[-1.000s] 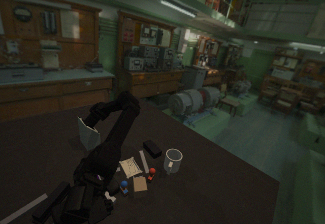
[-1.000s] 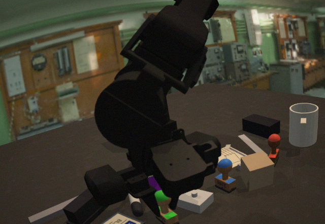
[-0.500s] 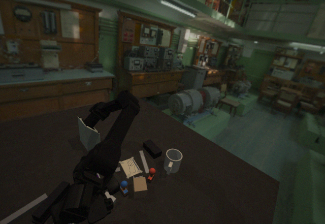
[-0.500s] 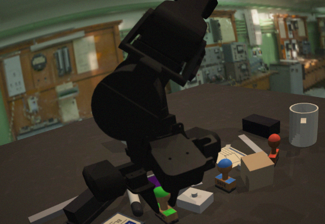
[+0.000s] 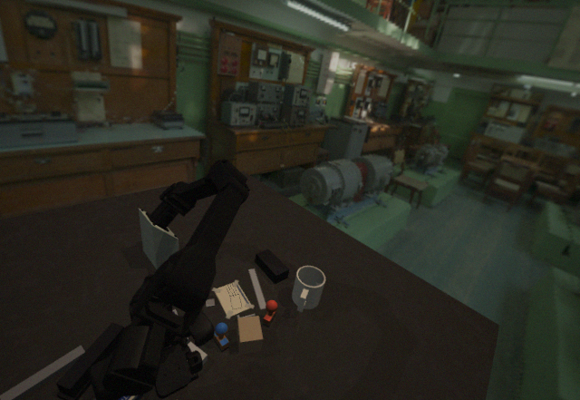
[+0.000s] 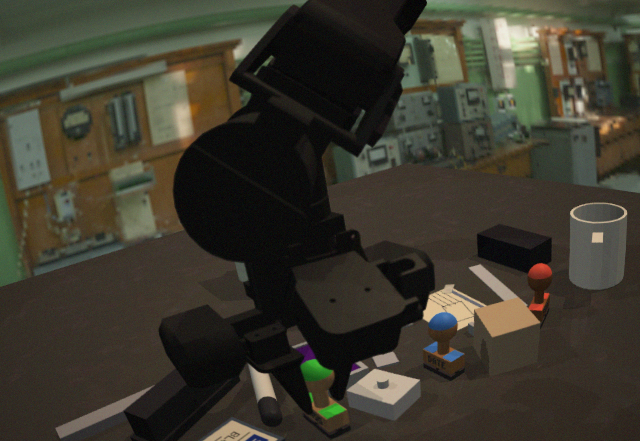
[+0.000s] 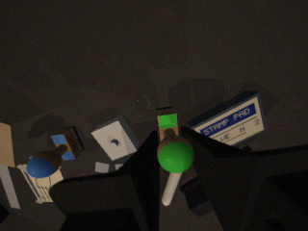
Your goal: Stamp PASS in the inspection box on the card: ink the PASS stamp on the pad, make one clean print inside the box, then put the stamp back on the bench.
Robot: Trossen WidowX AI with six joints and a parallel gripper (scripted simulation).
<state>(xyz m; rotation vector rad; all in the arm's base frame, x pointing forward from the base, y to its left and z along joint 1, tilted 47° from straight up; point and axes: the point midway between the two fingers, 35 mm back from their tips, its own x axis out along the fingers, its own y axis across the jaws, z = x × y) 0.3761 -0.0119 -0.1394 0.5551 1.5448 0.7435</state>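
Now: the purple ink pad 110 mm behind my gripper tip, 50 mm to the left of it and 40 mm below it. The rest, counted from my gripper tip: stamp-pad box (90 mm to the right, 30 mm below, 20 mm behind); then white block (70 mm to the left, 30 mm below, 20 mm behind); then green-knobbed stamp (right at my gripper tip).
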